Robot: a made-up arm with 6 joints.
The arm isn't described. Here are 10 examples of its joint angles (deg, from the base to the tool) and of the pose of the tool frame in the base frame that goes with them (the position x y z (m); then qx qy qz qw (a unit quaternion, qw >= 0)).
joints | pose
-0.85 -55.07 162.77 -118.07 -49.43 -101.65 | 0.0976 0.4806 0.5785 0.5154 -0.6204 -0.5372 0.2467
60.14 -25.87 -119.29 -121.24 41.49 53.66 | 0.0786 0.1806 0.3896 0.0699 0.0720 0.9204 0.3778
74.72 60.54 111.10 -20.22 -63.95 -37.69 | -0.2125 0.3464 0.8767 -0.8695 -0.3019 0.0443 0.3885
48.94 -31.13 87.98 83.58 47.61 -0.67 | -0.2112 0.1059 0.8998 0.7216 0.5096 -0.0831 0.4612
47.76 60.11 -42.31 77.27 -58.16 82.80 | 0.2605 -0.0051 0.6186 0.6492 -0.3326 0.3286 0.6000
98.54 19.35 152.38 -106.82 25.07 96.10 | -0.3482 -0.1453 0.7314 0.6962 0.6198 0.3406 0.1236
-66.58 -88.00 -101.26 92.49 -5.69 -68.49 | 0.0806 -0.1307 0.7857 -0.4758 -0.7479 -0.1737 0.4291
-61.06 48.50 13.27 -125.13 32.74 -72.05 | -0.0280 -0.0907 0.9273 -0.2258 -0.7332 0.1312 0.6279
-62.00 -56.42 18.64 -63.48 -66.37 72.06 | -0.2419 0.1846 0.7302 -0.4810 -0.4880 -0.7270 0.0440
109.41 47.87 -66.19 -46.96 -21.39 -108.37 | 0.3128 0.0076 0.4676 0.7354 -0.6551 0.0171 0.1728
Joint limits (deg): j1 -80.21..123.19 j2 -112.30..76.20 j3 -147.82..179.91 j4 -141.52..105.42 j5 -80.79..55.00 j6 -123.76..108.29
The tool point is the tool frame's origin. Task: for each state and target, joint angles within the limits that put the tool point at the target. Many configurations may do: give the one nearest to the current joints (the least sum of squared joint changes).
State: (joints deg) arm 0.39 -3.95 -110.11 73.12 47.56 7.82
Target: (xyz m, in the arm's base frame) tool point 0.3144 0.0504 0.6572
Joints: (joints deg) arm 7.16 -45.66 -108.31 71.30 46.31 10.73
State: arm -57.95 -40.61 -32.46 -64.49 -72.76 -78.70
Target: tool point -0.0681 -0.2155 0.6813
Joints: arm -49.71 -56.11 -46.22 -42.80 -39.76 -68.20
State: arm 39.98 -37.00 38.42 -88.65 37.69 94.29
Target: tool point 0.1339 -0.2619 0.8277
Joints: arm 47.40 -11.67 1.98 -105.56 42.30 88.97
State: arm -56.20 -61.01 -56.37 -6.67 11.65 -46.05
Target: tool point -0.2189 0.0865 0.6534
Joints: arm -62.04 -107.17 -5.01 -17.45 11.66 -43.47
